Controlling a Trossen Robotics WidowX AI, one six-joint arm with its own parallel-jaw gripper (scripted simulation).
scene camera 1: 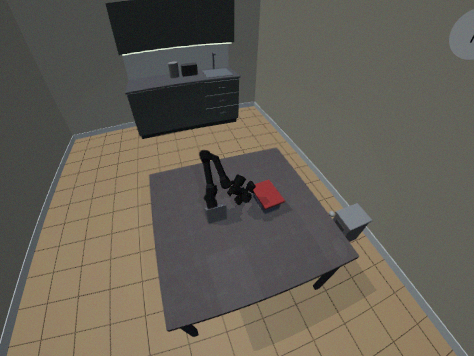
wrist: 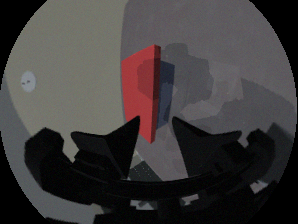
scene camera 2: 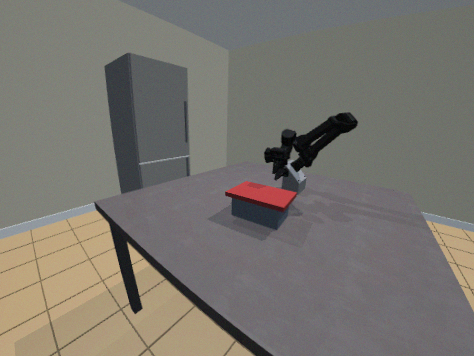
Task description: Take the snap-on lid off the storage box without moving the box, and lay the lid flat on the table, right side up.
Scene:
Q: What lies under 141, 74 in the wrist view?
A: A lid.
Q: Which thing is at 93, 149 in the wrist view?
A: My gripper.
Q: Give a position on a grey-blue storage box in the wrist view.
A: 166, 69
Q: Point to a lid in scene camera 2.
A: At 273, 198

